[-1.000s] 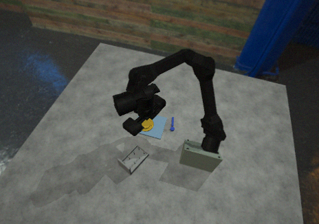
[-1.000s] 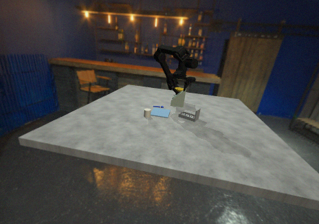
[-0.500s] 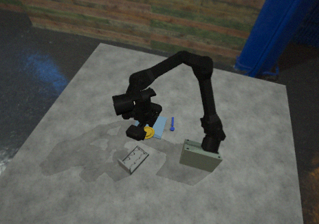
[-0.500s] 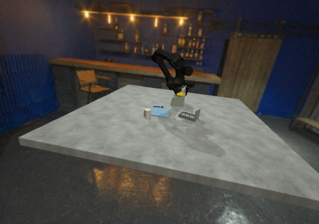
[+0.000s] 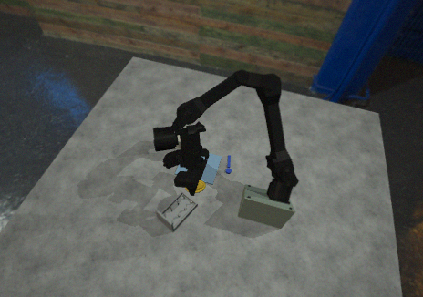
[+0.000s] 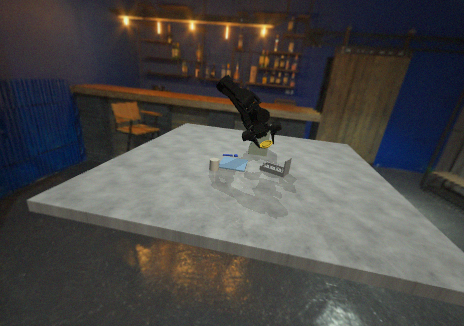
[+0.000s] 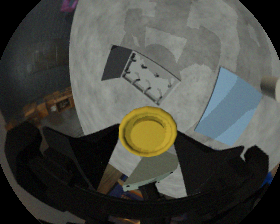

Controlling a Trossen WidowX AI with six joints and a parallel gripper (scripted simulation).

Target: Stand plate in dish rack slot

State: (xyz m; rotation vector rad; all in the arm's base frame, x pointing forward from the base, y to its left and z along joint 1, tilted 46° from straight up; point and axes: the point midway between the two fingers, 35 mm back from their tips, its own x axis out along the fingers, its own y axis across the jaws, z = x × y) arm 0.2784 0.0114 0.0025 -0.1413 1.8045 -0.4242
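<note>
Now: the grey wire dish rack 9 cm below my gripper tip, 5 cm to the left of it and 5 cm ahead of it. Also, from my gripper tip: yellow plate: 1 cm above; then blue spoon: 17 cm to the right, 10 cm below, 10 cm behind; then light blue mat: 15 cm to the right, 11 cm below, 2 cm ahead.
</note>
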